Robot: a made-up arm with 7 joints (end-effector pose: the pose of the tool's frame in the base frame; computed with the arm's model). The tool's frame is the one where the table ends. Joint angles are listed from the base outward.
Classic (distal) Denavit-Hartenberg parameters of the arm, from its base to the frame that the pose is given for. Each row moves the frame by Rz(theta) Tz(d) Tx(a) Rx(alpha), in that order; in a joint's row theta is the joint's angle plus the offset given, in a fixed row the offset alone. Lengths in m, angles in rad.
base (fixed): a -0.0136  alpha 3.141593  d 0  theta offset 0.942
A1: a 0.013  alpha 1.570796  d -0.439  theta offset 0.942
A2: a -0.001  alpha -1.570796  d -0.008  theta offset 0
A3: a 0.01  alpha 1.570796  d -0.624  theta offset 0
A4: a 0.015  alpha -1.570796  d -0.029  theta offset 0
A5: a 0.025  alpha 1.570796  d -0.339  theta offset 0
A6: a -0.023  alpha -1.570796  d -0.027  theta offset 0
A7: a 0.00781  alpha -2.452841  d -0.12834  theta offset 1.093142
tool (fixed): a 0  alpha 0  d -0.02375  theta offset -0.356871
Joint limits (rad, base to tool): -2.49..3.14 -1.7..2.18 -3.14..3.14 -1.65..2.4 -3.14..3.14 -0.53..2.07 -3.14..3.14
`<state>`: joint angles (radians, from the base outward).
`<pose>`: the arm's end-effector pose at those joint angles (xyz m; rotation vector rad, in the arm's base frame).
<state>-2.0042 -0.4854 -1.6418 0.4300 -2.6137 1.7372 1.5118</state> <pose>0.1487 -0.5047 1.2568 -1.1278 0.2930 -1.9763</pose>
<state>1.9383 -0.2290 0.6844 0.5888 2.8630 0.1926 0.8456</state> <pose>-0.1398 0.0835 1.4674 0.8630 -0.5466 -1.3000</pose>
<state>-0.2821 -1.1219 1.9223 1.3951 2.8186 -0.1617 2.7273</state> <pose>-0.5126 -0.6105 0.5993 2.1700 1.1535 -1.0138</pose>
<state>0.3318 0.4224 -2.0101 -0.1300 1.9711 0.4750 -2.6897</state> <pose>0.4758 -0.2244 1.3834 1.2654 1.1314 0.7859</pose>
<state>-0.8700 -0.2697 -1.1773 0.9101 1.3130 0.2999 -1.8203</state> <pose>-0.2687 0.1676 1.3514 -0.3448 0.5550 0.5975</pose>
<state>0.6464 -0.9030 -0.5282 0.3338 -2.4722 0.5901 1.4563</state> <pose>-0.5402 0.5233 1.1642 -0.0437 -0.9059 -0.2478</pose>
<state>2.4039 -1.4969 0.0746 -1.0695 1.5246 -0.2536 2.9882</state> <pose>0.6282 0.5254 0.1215 -2.2077 -0.6812 -0.9366</pose>
